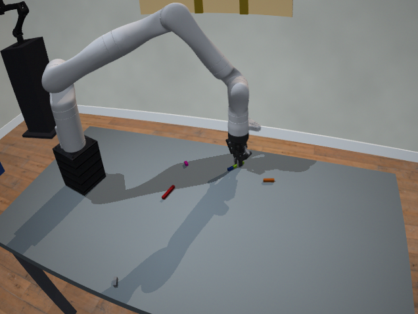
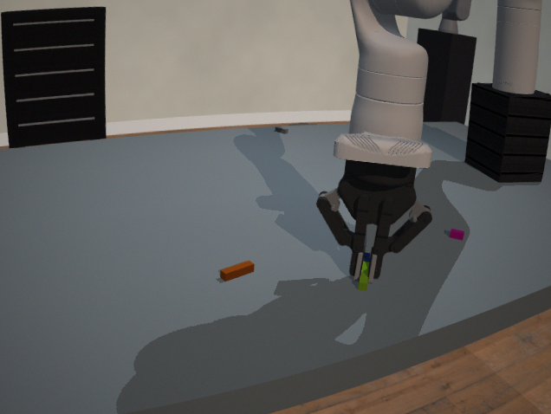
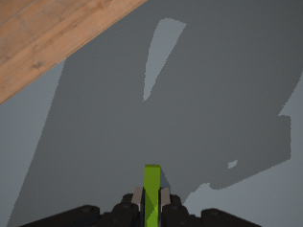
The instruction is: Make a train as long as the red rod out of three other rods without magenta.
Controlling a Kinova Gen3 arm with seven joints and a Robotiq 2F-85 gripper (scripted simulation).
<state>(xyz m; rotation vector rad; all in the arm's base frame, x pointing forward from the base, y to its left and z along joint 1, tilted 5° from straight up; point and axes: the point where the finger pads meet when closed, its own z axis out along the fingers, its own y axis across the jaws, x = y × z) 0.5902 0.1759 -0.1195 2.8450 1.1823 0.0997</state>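
My gripper is now 10 mm above the lime rod. The rest, counted from my hand: magenta rod 200 mm behind, 20 mm to the right, 10 mm below; red rod 230 mm behind, 190 mm to the right, 10 mm below; orange rod 120 mm ahead, 80 mm to the right, 10 mm below.
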